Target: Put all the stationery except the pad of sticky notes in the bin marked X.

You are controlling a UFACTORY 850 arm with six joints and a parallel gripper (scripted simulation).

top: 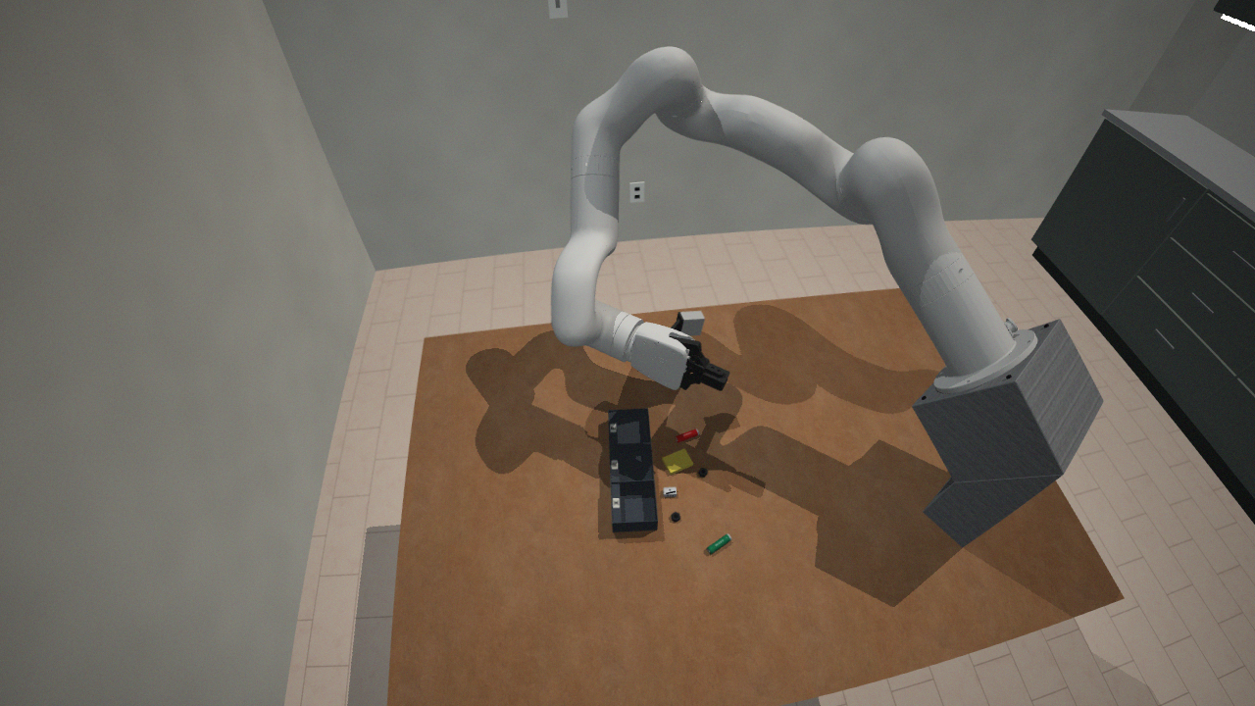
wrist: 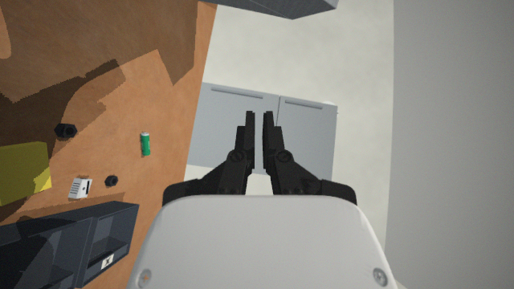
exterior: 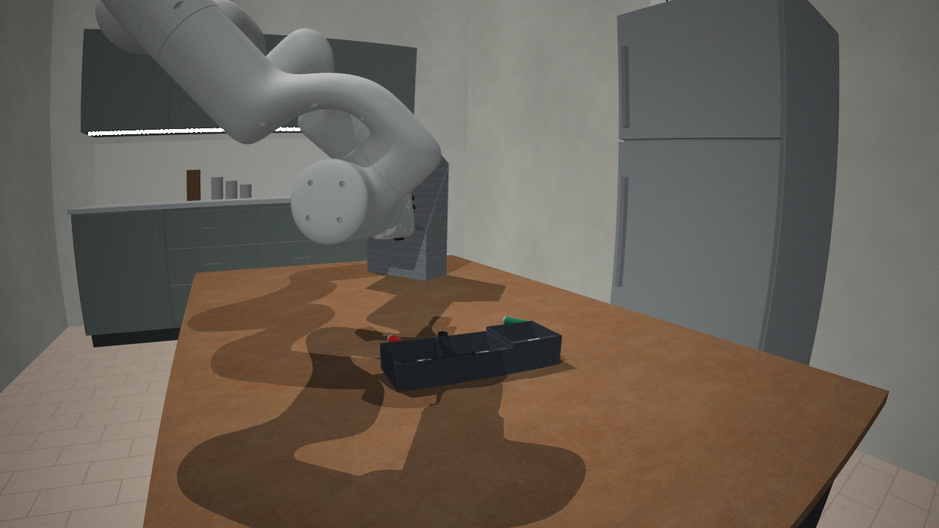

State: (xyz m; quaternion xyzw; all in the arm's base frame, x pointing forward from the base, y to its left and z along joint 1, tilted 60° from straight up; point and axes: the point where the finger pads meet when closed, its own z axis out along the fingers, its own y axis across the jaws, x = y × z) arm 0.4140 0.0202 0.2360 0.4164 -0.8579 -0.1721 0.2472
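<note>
Now: hand 21 cm above the dark bin row, 16 cm short of it and 2 cm to the right of it. Round my hand: pencil sharpener: 22 cm below, 10 cm ahead, 9 cm to the left; then sticky notes: 22 cm below, 6 cm ahead, 3 cm to the left; then red cylinder: 22 cm below, 2 cm to the right, 2 cm ahead.
</note>
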